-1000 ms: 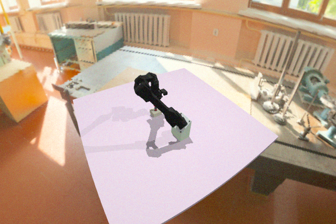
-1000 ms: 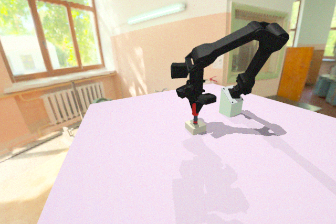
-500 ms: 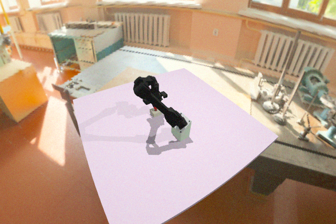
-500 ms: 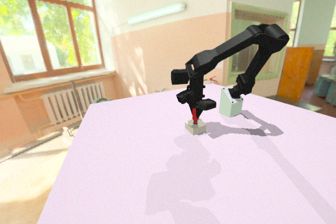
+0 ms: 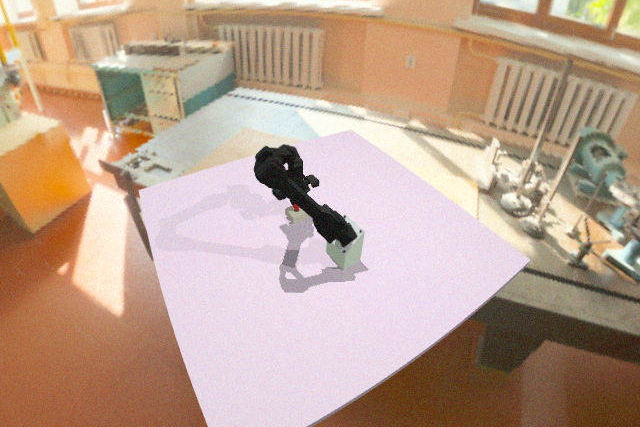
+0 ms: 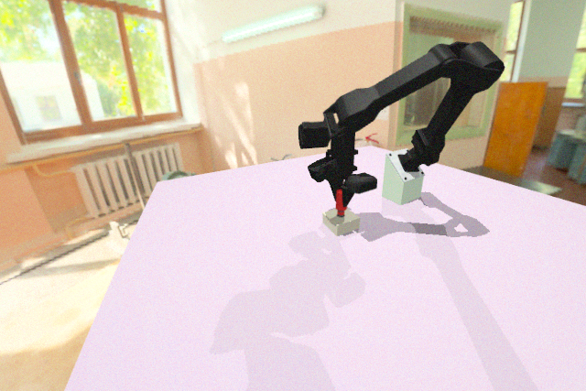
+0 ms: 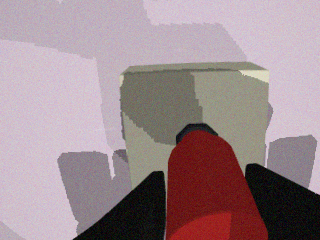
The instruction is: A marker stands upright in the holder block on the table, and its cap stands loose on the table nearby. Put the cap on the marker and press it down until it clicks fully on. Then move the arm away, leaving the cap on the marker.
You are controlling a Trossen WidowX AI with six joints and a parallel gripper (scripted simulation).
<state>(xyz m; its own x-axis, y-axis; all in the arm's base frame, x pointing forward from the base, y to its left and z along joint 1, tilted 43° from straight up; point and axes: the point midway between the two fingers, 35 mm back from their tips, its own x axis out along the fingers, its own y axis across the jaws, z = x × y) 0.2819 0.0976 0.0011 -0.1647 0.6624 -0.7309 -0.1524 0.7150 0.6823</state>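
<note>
My gripper tip is now 10 mm below the marker cap.
</note>
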